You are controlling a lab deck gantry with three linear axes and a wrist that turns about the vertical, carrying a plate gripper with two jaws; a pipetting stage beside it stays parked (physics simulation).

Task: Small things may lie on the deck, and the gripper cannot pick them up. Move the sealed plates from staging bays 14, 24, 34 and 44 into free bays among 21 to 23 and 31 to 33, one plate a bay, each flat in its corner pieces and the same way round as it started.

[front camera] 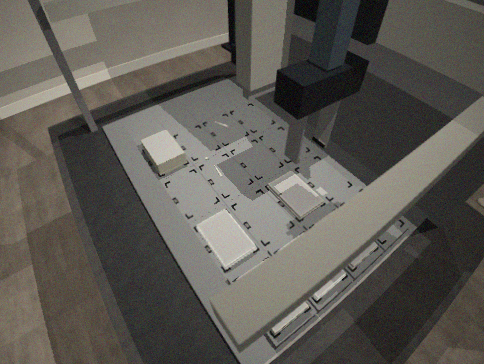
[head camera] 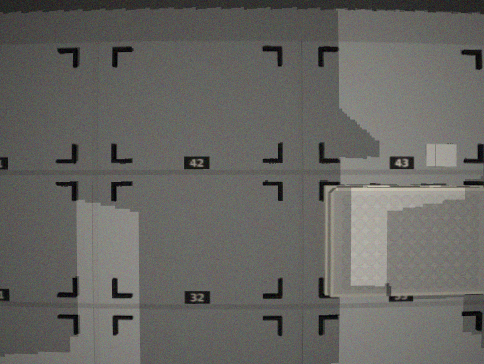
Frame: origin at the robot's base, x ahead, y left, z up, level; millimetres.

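Where they show: gripper, fingertip midpoint: (front camera: 305,150); robot's base, link origin: (front camera: 143,150).
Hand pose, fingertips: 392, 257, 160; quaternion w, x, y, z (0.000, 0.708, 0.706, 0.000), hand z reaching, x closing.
Note:
Each offset is from my fingertips to the top centre of the thing, as dx, dy, dz. "spot": to the spot under its first point.
My gripper (front camera: 307,152) hangs above the deck near bays 32 and 42 in the front view, jaws apart with no plate between them. One sealed plate {+0, +0, -145} (front camera: 297,194) (head camera: 425,240) lies flat in bay 33; its right end is outside the head view. Under the front beam, sealed plates show in bay 14 {spot: +226, -217, -131} (front camera: 291,320), bay 24 {spot: +226, -113, -132} (front camera: 330,287) and bay 34 {spot: +223, -4, -131} (front camera: 364,255), partly hidden. Bay 44 shows bare corner pieces {spot: +226, +147, -144} (front camera: 401,223). Bay 32 {spot: -154, -1, -160} (head camera: 210,240) holds no plate. A thin pale rod {-185, -118, -152} (front camera: 219,170) lies in bay 22, another rod {-353, +1, -152} (front camera: 221,123) in bay 31.
A tall pale block {-328, -214, -118} (front camera: 162,151) stands in bay 11 and a white plate {+0, -214, -145} (front camera: 227,239) lies in bay 13. A small pale square {spot: +32, +66, -159} (front camera: 321,191) (head camera: 441,155) lies in bay 43. A tiny pale piece {-246, -118, -156} (front camera: 206,158) lies near bays 21 and 22. A thick beam (front camera: 350,215) crosses the front.

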